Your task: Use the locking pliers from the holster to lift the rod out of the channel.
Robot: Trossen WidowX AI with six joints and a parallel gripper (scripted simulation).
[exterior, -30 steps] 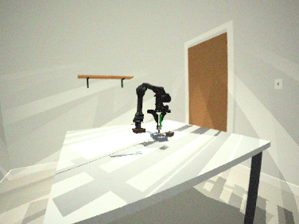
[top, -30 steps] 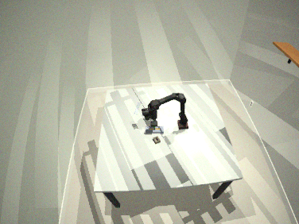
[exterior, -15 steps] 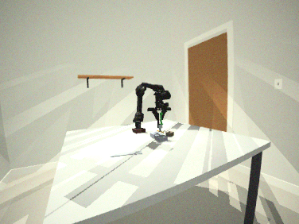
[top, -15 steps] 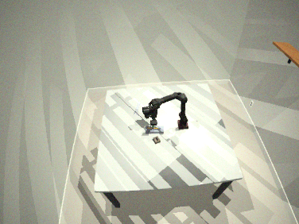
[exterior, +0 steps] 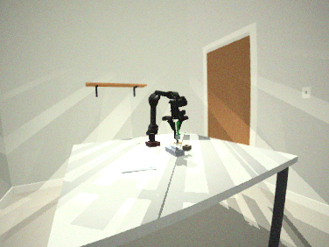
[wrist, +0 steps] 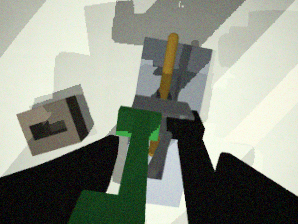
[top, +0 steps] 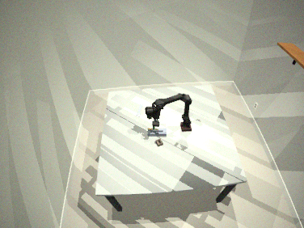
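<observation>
Right now my gripper tip is 1 cm short of the orange rod and 9 cm above it. The rest, counted from my gripper tip: grey channel block: 2 cm behind, 1 cm to the right, 15 cm below; black handle: 1 cm to the right; brown holster: 3 cm behind, 11 cm to the left, 16 cm below.
</observation>
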